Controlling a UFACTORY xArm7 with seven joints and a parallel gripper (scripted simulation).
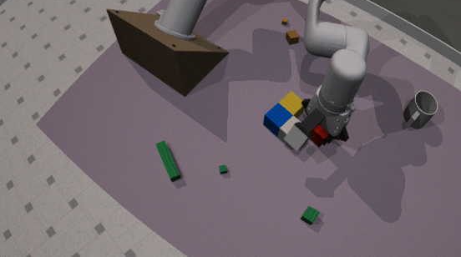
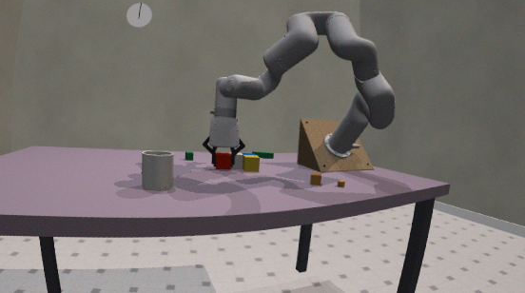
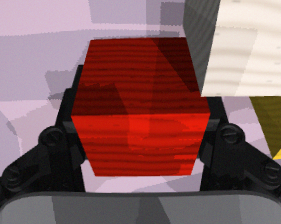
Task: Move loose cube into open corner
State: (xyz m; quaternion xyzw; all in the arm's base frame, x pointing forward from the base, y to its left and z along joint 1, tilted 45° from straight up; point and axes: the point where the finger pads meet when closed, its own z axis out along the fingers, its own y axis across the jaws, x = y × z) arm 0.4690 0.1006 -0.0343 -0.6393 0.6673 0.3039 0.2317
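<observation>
Now: the red cube right at my hand. From my hand the other things lie so: green bar 230 mm behind, 310 mm to the right, 20 mm below; white cube 50 mm behind, 50 mm to the right.
</observation>
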